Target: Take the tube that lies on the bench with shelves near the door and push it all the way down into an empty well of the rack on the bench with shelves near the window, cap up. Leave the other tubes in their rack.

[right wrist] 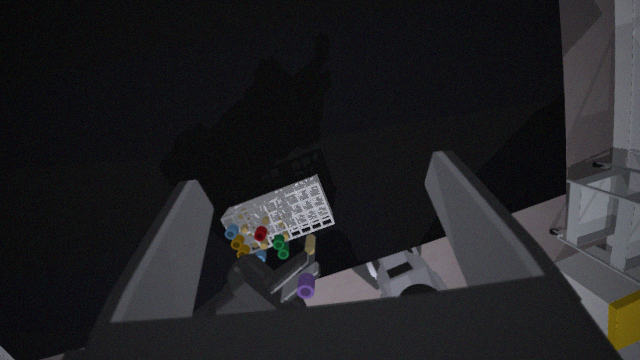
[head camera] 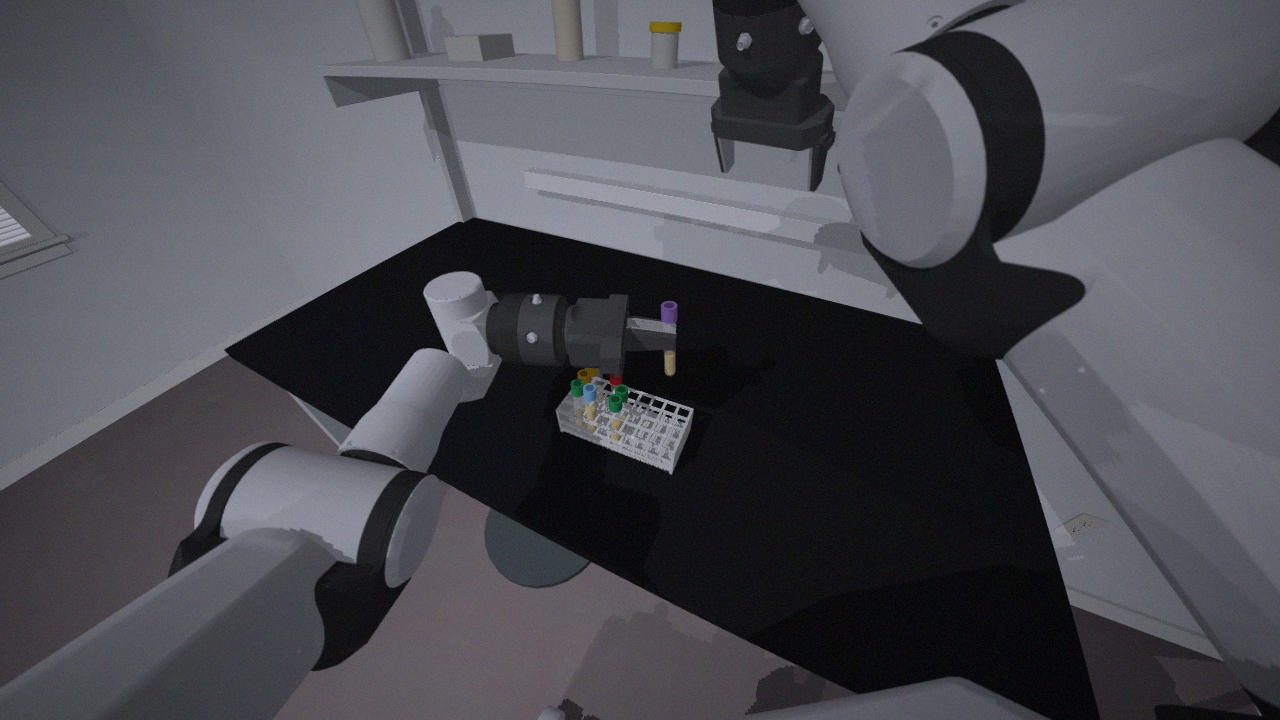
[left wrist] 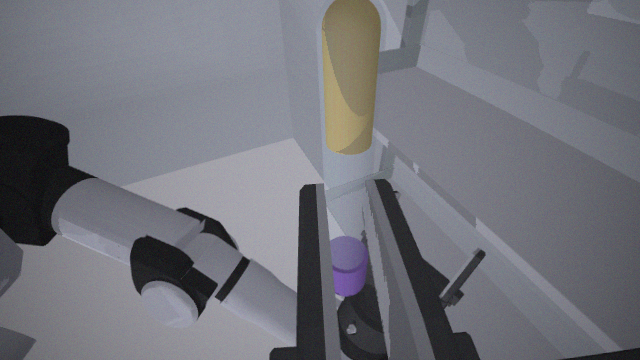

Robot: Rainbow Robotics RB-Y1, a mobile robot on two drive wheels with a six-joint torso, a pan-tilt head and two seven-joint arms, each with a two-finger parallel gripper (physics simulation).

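Frame: origin at the robot's base, x left, y back, z up, level; millimetres.
Seen in the pictures: left gripper, between the fingertips: (right wrist: 312,262) (head camera: 676,335) (left wrist: 344,198); right gripper, between the fingertips: (right wrist: 316,181) (head camera: 768,176) (left wrist: 432,219).
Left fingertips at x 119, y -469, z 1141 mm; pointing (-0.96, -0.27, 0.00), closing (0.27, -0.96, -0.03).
Note:
Offsets run from my left fingertips to a thing's top centre. "spot": to the spot under its first point. Level surfaces: height alone.
My left gripper (head camera: 671,336) (left wrist: 344,198) is shut on the purple-capped tube @[dz +44, dx +7, dy +2 mm] (head camera: 669,362) (left wrist: 348,100) (right wrist: 306,286), which has yellow contents. It holds the tube upright, cap up, above the bench, beyond the rack's back edge in the head view. The white rack @[spot: dz -170, dx -28, dy +17 mm] (head camera: 682,434) (right wrist: 327,209) stands on the black bench. Tubes with green, blue, red and orange caps stand in its left part; its right part shows empty wells. The tube is apart from the rack. My right gripper (head camera: 768,170) (right wrist: 316,181) is open and empty, high above the bench.
The black bench top @[dz -227 mm] (head camera: 805,501) extends around the rack. A shelf @[dz +230 mm] (head camera: 537,69) on the back wall holds a yellow-lidded jar @[spot: dz +260, dx +134, dy -372 mm] (head camera: 664,46), a box @[spot: dz +253, dx +518, dy -419 mm] (head camera: 479,47) and tall cylinders. A round stool (head camera: 532,550) is below the bench's front edge.

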